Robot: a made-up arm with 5 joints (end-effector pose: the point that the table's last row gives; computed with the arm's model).
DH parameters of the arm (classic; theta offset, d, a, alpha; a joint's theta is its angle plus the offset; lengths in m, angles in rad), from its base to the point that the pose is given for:
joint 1: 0 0.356 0 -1.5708
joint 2: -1.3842 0 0.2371 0
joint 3: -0.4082 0 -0.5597 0
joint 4: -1.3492 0 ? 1.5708
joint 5: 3.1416 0.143 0 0
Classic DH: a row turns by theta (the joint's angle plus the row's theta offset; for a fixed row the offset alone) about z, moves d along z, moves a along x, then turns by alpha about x.
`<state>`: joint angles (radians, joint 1 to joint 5).
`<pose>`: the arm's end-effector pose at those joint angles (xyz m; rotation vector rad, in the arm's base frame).
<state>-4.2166 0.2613 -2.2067 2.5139 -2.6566</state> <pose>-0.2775 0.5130 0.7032 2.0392 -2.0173 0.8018</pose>
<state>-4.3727 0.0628 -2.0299 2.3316 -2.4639</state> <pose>-0.1894 0.5359 0.7365 1.7319 -2.4445 0.5311</pose>
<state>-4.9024 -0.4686 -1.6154 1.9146 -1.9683</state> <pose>0.0914 0.4751 0.8369 -0.3192 3.0659 0.2505</pose>
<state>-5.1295 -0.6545 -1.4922 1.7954 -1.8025</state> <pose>0.1776 0.4008 0.8724 0.2766 2.9753 0.5027</pose>
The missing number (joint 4, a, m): -0.112
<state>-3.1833 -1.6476 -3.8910 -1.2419 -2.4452</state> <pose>0.3483 -0.0145 -0.1752 2.7052 -1.0463 -0.6974</pose>
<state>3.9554 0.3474 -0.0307 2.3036 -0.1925</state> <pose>0.0692 0.0733 0.0711 -0.2554 0.4640 0.6070</pose>
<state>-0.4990 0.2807 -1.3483 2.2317 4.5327</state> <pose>0.4895 -0.2668 0.2527 -1.6403 -1.1853 0.5746</pose>
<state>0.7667 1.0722 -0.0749 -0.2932 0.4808</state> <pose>-0.1249 -0.1203 -0.1523 2.5952 0.3735 -0.7818</pose>
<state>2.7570 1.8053 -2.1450 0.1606 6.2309</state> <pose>-0.6025 0.2439 -0.3355 -0.4906 -2.9253 -0.0577</pose>
